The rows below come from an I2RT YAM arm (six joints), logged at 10 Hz.
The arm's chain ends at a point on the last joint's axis. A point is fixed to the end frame.
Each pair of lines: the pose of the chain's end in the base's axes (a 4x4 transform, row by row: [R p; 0 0 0 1], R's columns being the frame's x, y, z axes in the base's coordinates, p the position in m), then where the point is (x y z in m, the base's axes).
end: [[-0.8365, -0.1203, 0.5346, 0.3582], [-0.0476, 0.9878, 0.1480, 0.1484], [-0.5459, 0.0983, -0.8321, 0.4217], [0, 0, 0, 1]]
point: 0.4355 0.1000 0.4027
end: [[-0.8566, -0.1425, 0.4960, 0.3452], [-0.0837, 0.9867, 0.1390, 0.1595], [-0.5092, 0.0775, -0.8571, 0.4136], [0, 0, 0, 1]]
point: 0.4230 0.1126 0.3927
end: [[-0.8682, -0.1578, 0.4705, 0.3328], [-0.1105, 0.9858, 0.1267, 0.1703], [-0.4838, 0.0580, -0.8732, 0.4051], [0, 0, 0, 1]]
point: 0.4108 0.1242 0.3832
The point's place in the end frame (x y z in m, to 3 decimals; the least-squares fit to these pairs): -0.052 -0.059 0.050
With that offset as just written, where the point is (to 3 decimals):
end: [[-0.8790, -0.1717, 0.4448, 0.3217], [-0.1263, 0.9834, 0.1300, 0.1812], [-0.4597, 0.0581, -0.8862, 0.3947], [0, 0, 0, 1]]
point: 0.400 0.136 0.371
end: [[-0.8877, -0.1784, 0.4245, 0.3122], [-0.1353, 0.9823, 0.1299, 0.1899], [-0.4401, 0.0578, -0.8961, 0.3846], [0, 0, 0, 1]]
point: 0.390 0.145 0.359
